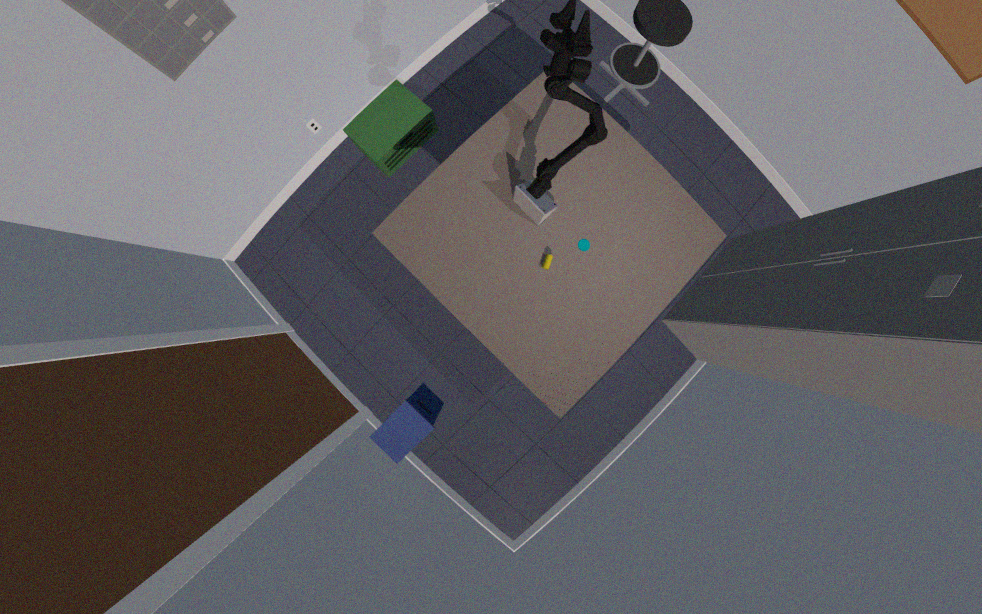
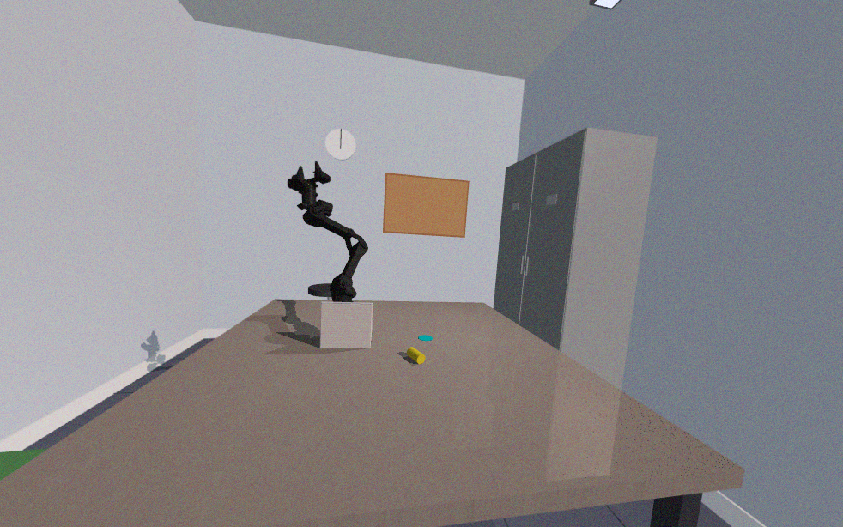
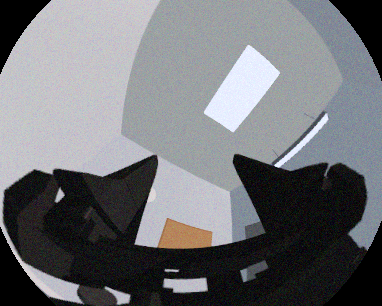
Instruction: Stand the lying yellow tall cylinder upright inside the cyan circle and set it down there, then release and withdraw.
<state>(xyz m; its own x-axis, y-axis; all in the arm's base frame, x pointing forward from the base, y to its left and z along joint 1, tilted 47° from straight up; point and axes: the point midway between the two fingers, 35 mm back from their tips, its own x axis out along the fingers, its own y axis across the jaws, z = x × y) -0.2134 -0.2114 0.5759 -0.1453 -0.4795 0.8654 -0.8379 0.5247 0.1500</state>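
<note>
Now: the yellow tall cylinder 690 mm below my gripper tip, 450 mm to the right of it and 440 mm ahead of it. Round my gripper tip: cyan circle 710 mm below, 520 mm ahead, 260 mm to the right.
</note>
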